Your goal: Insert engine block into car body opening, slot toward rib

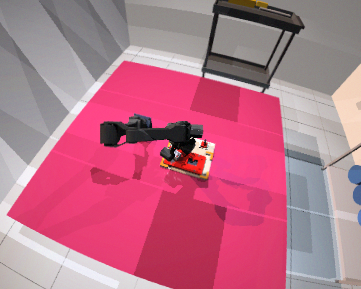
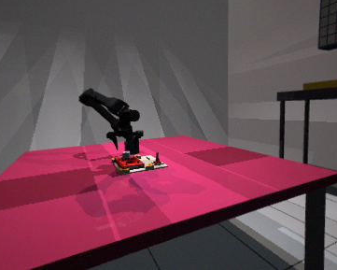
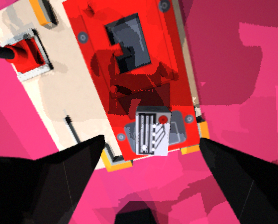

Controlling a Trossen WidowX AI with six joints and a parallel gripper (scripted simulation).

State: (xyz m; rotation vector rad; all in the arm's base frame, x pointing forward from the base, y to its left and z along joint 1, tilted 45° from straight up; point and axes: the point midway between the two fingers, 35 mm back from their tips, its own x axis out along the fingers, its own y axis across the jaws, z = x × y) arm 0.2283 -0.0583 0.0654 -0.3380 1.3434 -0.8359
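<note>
Now: the grey engine block 3 cm below my gripper tip. Round my gripper tip: cream base plate 7 cm ahead, 5 cm below, 3 cm to the left; then black peg 13 cm ahead, 12 cm to the left, 3 cm below.
</note>
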